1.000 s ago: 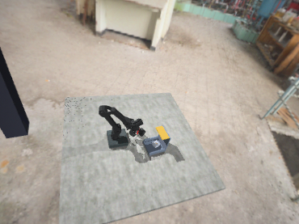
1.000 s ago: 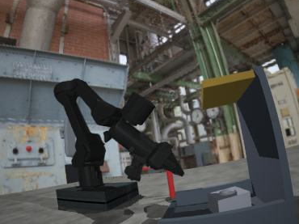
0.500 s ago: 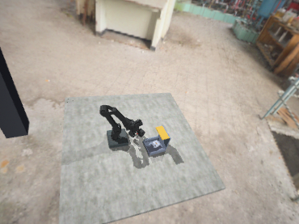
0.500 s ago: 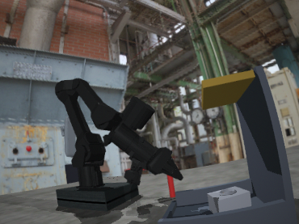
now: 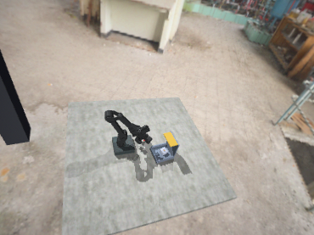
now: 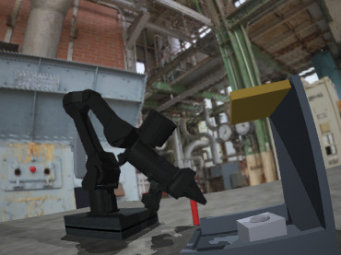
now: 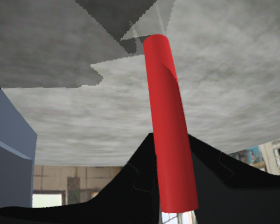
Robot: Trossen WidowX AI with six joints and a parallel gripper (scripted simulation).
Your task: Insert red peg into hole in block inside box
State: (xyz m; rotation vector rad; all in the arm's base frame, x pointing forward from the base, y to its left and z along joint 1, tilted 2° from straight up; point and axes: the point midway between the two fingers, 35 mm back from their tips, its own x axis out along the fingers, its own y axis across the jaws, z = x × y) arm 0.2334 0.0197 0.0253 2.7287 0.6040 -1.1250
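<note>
The back wall lies 160 mm ahead of my gripper tip, 190 mm to the right of it and 60 mm above it. Round my gripper tip: red peg 20 mm behind, 10 mm to the right, 10 mm below; yellow roof 120 mm ahead, 190 mm to the right, 150 mm above.
</note>
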